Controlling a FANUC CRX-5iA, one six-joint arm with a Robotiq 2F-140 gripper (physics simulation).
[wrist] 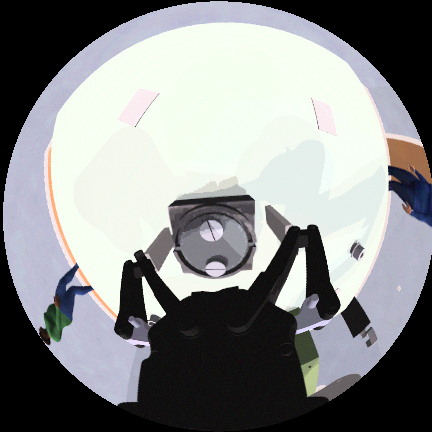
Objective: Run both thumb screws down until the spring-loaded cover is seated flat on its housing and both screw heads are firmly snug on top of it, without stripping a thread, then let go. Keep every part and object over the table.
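Frame: origin at the arm's base, x ahead, y left, z up, level; centimetres.
Seen in the pictures: gripper, fingertip midpoint: point(217, 224).
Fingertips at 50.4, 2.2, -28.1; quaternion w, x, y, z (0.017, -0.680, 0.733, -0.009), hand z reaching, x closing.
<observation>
A point is followed by its place in that frame, as x, y, z.
The square grey housing point(178, 214) @[53.1, 7.2, -29.3] stands on the table below the gripper in the wrist view. Its round grey cover point(236, 246) @[46.3, 0.5, -28.0] lies inside a dark ring. One thumb screw point(211, 230) @[50.4, 2.9, -26.8] shows a pale, slotted head above the upper middle of the cover. The other thumb screw point(215, 269) @[44.1, 4.3, -26.7] shows its pale, slotted head at the cover's lower edge, nearest the gripper body. My gripper point(217, 224) @[50.4, 2.2, -28.1] is wide open and empty, with one finger pad on each side of the housing and apart from it. The height of the cover and the gaps under the screw heads cannot be told from this view.
A small cylindrical part point(357, 251) @[28.6, -34.5, -29.6] is near the table's right edge. Another small part point(154, 319) @[21.1, 33.0, -31.1] is partly hidden by the left finger linkage. Two pink patches point(138, 108) @[74.5, 10.4, -33.0] point(324, 117) @[64.7, -25.3, -33.0] lie farther up the white table point(220, 65) @[79.0, -6.8, -33.3]. People stand beyond the left and right edges.
</observation>
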